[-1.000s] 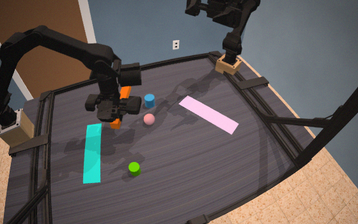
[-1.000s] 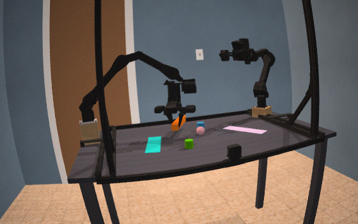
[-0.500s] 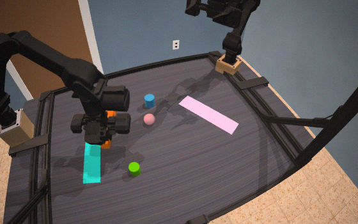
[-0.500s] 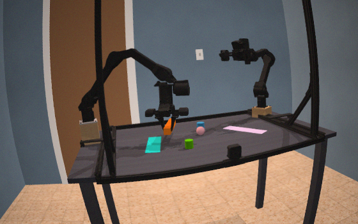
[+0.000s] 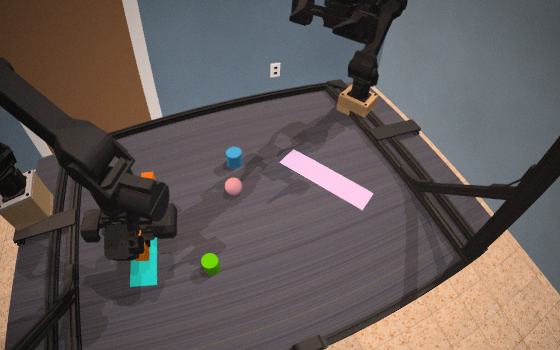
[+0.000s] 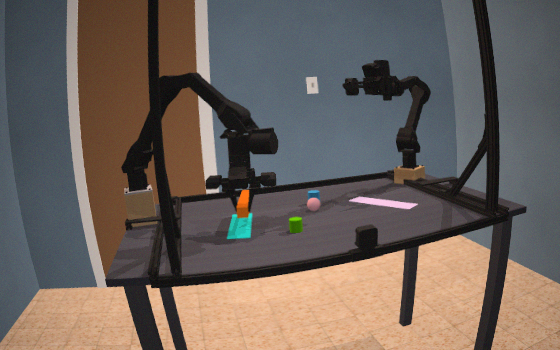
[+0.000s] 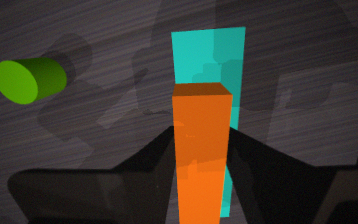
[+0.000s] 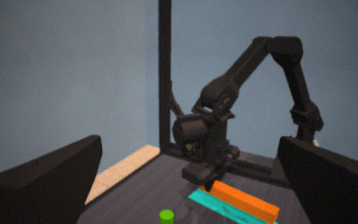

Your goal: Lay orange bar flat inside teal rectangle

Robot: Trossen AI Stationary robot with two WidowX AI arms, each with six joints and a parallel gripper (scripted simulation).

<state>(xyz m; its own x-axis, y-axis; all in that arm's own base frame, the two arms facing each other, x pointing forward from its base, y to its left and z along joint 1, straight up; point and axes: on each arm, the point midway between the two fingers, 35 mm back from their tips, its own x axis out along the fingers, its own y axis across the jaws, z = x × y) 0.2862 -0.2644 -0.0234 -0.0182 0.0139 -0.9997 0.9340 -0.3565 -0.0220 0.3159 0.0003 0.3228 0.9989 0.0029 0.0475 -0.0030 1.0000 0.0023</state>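
The orange bar lies 70 mm ahead of my left hand, 20 mm to the right of it and 30 mm below it. The rest, counted from my left hand: teal rectangle 60 mm ahead, 90 mm below; then green cylinder 70 mm behind, 120 mm to the right, 70 mm below; then pink ball 90 mm ahead, 240 mm to the right, 70 mm below.
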